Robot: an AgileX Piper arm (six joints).
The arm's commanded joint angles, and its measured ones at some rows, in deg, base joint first. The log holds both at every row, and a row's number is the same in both.
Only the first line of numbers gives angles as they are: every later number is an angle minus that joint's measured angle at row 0.
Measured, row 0:
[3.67 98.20 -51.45 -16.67 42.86 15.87]
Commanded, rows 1 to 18:
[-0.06 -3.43 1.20 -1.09 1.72 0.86]
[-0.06 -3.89 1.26 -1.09 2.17 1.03]
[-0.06 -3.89 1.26 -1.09 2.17 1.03]
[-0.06 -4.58 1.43 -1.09 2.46 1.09]
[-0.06 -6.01 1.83 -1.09 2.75 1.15]
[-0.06 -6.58 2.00 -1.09 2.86 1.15]
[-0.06 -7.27 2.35 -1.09 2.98 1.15]
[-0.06 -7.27 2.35 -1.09 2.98 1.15]
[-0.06 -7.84 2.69 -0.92 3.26 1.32]
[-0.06 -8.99 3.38 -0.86 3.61 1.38]
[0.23 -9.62 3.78 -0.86 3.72 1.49]
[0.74 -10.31 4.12 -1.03 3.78 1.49]
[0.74 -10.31 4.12 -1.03 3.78 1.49]
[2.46 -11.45 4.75 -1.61 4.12 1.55]
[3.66 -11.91 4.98 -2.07 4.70 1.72]
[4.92 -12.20 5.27 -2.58 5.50 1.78]
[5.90 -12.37 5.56 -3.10 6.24 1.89]
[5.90 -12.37 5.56 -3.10 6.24 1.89]
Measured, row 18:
[3.15 -11.11 4.81 -0.58 4.07 1.32]
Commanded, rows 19 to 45:
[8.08 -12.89 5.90 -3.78 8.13 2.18]
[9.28 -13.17 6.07 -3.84 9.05 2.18]
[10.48 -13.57 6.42 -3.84 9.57 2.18]
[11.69 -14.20 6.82 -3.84 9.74 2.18]
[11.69 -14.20 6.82 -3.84 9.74 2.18]
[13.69 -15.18 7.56 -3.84 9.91 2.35]
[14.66 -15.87 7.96 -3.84 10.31 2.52]
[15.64 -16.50 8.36 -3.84 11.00 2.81]
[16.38 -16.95 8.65 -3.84 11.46 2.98]
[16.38 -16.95 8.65 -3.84 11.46 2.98]
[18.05 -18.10 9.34 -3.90 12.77 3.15]
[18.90 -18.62 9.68 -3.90 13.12 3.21]
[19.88 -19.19 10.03 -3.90 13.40 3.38]
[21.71 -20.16 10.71 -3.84 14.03 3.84]
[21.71 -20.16 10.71 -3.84 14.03 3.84]
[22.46 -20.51 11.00 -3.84 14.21 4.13]
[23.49 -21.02 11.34 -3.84 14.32 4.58]
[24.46 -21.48 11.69 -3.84 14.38 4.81]
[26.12 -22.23 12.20 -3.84 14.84 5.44]
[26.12 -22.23 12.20 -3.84 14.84 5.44]
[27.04 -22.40 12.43 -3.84 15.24 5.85]
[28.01 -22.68 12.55 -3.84 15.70 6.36]
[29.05 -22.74 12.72 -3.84 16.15 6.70]
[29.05 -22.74 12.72 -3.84 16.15 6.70]
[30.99 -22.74 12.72 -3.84 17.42 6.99]
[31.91 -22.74 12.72 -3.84 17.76 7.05]
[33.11 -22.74 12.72 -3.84 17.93 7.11]
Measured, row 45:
[30.71 -22.23 12.55 -2.18 16.15 6.13]
